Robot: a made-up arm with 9 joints. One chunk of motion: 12 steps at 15 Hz.
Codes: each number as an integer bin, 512 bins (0 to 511) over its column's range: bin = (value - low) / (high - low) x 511, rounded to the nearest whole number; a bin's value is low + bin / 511 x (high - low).
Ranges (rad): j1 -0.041..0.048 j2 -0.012..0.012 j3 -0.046..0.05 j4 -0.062..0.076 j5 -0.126..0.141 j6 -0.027..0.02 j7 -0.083..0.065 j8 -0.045..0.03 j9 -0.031..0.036
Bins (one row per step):
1: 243 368 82 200 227 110 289 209 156
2: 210 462 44 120 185 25 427 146 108
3: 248 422 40 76 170 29 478 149 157
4: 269 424 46 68 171 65 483 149 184
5: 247 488 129 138 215 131 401 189 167
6: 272 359 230 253 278 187 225 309 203
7: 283 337 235 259 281 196 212 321 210
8: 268 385 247 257 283 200 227 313 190
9: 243 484 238 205 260 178 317 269 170
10: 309 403 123 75 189 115 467 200 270
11: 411 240 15 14 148 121 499 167 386
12: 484 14 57 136 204 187 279 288 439
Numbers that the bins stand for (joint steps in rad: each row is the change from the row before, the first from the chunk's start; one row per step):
1: 0.00132 0.00528 -0.03059 -0.00799 -0.00739 -0.01688 0.00070 -0.01432 -0.01055
2: -0.00442 0.00970 -0.03773 -0.02959 -0.02934 -0.02470 0.04067 -0.02357 -0.01684
3: 0.00219 0.00782 -0.03849 -0.04148 -0.03717 -0.02433 0.05544 -0.02313 -0.01041
4: 0.00585 0.00791 -0.03736 -0.04364 -0.03665 -0.02102 0.05689 -0.02313 -0.00687
5: 0.00202 0.01092 -0.02177 -0.02473 -0.01366 -0.01495 0.03314 -0.01726 -0.00910
6: 0.00637 0.00486 -0.00279 0.00632 0.01926 -0.00980 -0.01783 0.00035 -0.00438
7: 0.00829 0.00383 -0.00185 0.00795 0.02082 -0.00897 -0.02160 0.00211 -0.00347
8: 0.00568 0.00608 0.00040 0.00741 0.02187 -0.00860 -0.01725 0.00094 -0.00609
9: 0.00132 0.01073 -0.00129 -0.00664 0.00985 -0.01063 0.00881 -0.00552 -0.00871
10: 0.01282 0.00693 -0.02289 -0.04175 -0.02725 -0.01642 0.05226 -0.01565 0.00440
11: 0.03058 -0.00073 -0.04318 -0.05822 -0.04867 -0.01587 0.06152 -0.02049 0.01961
12: 0.04330 -0.01134 -0.03529 -0.02527 -0.01941 -0.00980 -0.00219 -0.00273 0.02656

